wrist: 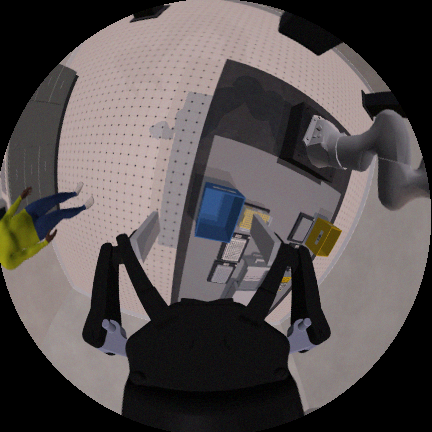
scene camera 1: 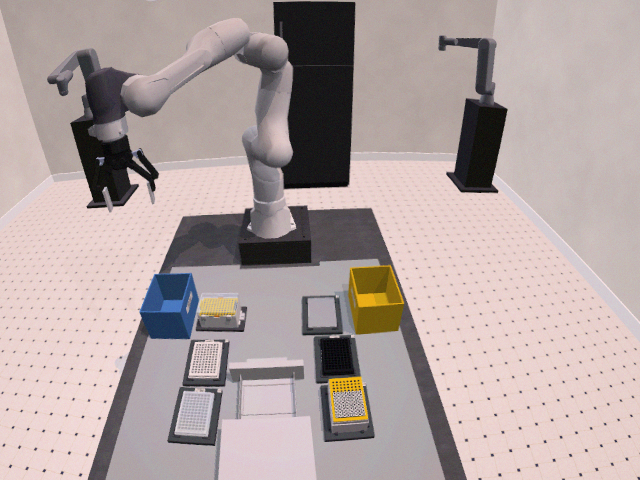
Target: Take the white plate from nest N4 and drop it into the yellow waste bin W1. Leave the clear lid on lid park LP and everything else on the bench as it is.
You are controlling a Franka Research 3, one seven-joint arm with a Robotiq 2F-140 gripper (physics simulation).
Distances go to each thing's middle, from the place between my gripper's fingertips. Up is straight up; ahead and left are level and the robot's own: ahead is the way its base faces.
Now: hand 9 cm short of the flat lid (scene camera 1: 321, 311), 56 cm to the right of it and 36 cm above it. From my hand the other things lie so: black plate (scene camera 1: 336, 354) (26 cm ahead, 59 cm to the left, 36 cm below); then yellow-topped rack (scene camera 1: 348, 413) (44 cm ahead, 60 cm to the left, 33 cm below).
